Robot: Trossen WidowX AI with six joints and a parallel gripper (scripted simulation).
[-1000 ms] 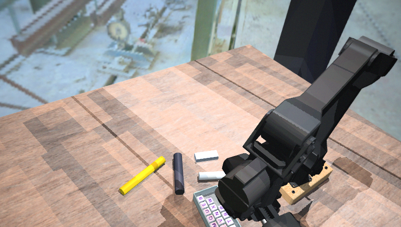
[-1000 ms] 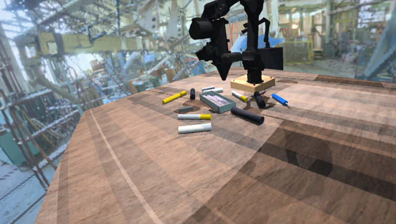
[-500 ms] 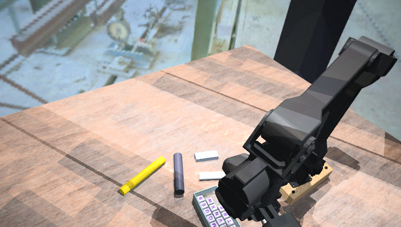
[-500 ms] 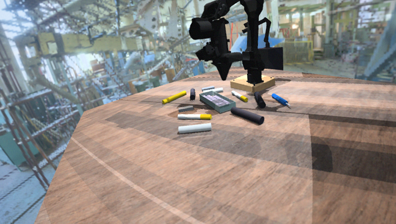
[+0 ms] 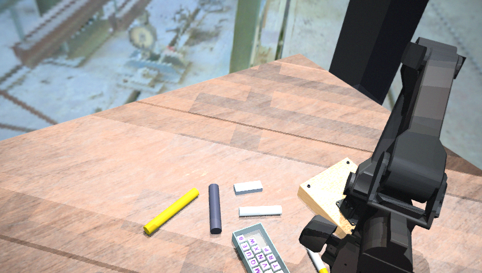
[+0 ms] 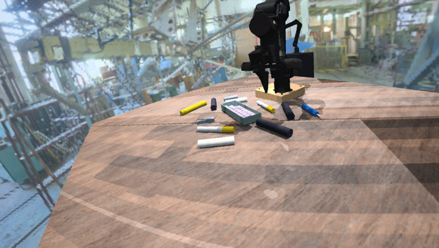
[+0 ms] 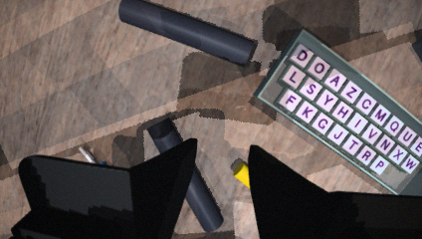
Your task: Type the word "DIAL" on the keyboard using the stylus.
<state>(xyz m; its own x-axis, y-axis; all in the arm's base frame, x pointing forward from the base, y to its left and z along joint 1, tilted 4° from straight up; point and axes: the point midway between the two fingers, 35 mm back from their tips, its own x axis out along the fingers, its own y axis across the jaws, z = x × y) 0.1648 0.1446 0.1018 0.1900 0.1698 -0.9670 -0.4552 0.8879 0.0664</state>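
The blue stylus lies 120 mm behind my gripper tip, 80 mm below it and 70 mm to the left of it. From my gripper tip the other things lie so: yellow marker 310 mm to the right, 200 mm ahead, 70 mm below; grey block 190 mm ahead, 130 mm to the right, 80 mm below; white stylus tip 110 mm to the left, 110 mm behind, 80 mm below.
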